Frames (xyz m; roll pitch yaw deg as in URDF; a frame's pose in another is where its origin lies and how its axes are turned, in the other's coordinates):
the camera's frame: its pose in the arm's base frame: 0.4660 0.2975 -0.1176 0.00 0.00 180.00
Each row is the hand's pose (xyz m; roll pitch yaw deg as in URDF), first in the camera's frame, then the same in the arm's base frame.
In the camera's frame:
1: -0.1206 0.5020 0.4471 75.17 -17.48 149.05
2: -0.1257 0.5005 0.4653 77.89 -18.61 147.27
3: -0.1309 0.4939 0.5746 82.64 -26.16 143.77
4: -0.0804 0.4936 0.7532 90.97 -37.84 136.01
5: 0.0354 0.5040 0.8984 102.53 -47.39 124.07
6: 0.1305 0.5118 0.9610 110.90 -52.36 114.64
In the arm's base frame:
1: 0.5866 -0.2045 0.3295 75.17 -17.48 -30.95
2: 0.5917 -0.2030 0.3477 77.89 -18.61 -32.73
3: 0.5969 -0.1964 0.4570 82.64 -26.16 -36.23
4: 0.5464 -0.1961 0.6356 90.97 -37.84 -43.99
5: 0.4306 -0.2065 0.7808 102.53 -47.39 -55.93
6: 0.3355 -0.2143 0.8434 110.90 -52.36 -65.36

